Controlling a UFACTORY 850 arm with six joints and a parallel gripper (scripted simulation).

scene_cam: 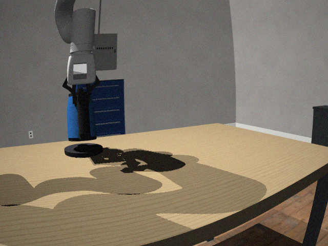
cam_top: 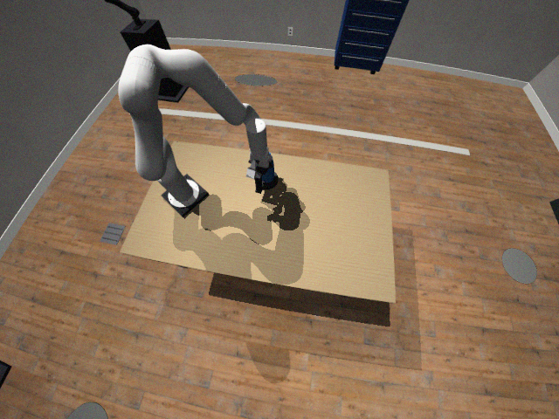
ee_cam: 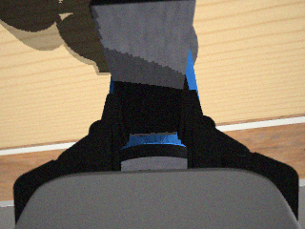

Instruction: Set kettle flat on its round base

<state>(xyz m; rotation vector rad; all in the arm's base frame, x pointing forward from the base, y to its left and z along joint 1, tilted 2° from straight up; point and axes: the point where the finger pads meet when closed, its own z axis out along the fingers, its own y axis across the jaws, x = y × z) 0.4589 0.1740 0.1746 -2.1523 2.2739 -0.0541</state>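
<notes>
Now: hand 50 mm above the blue kettle and 20 mm to the right of it. From my hand the other things lie so: round kettle base 180 mm below, 60 mm to the left.
</notes>
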